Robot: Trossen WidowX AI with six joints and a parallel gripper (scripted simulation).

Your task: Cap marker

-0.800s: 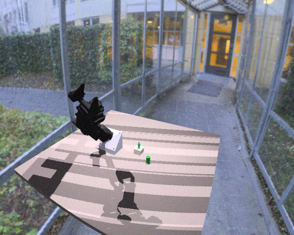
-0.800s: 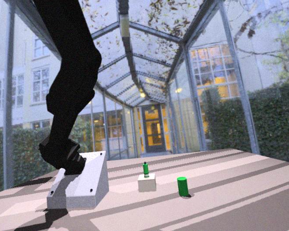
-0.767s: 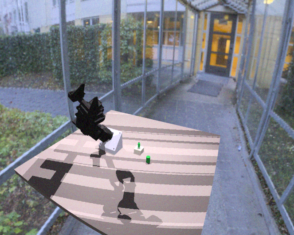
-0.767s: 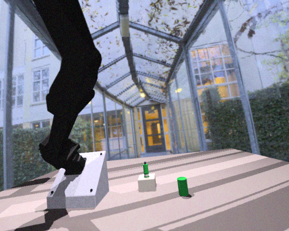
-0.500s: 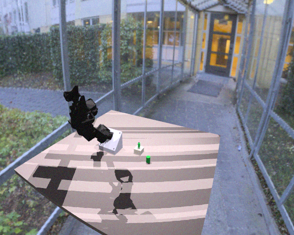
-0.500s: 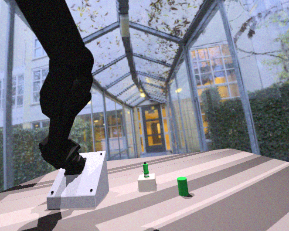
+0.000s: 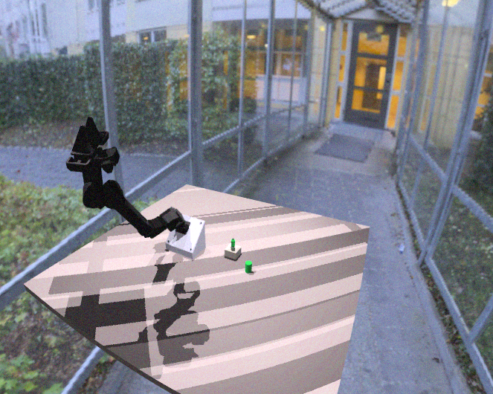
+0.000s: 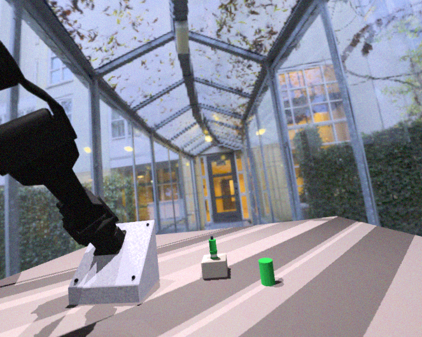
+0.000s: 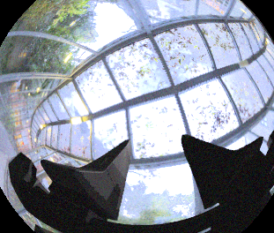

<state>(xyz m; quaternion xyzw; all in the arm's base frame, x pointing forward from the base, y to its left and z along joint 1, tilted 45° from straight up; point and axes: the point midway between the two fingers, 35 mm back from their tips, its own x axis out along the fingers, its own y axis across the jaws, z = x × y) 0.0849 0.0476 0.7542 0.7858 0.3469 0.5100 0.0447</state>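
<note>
Now: the green cap 27 cm ahead of my gripper tip, 47 cm to the left of it and 68 cm below it. From my gripper tip the other things lie so: holder block (15 cm ahead, 55 cm to the left, 69 cm below).
</note>
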